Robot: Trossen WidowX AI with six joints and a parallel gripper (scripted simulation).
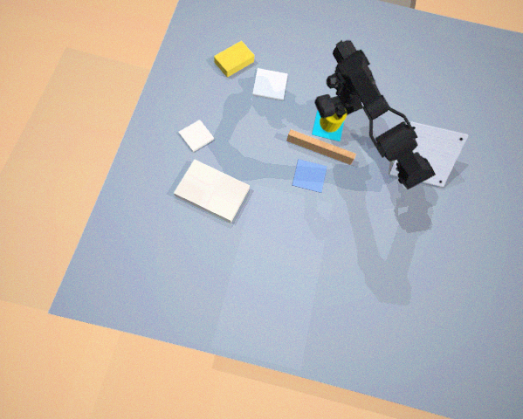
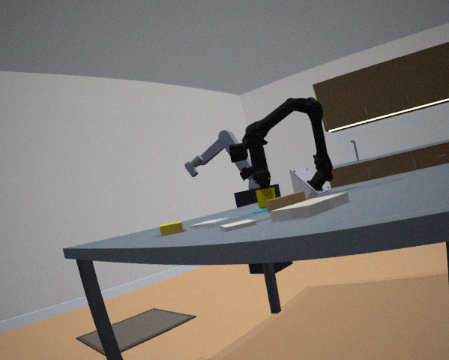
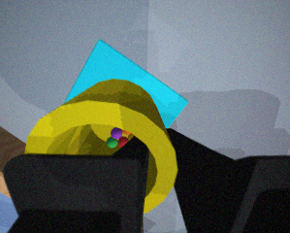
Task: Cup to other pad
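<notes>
My gripper tip is 20 mm short of the yellow cup and 20 mm to the right of it. From my gripper tip the other things lie so: wooden bar 30 mm ahead, 110 mm to the left, 30 mm below; blue pad 30 mm ahead, 210 mm to the left, 50 mm below.
</notes>
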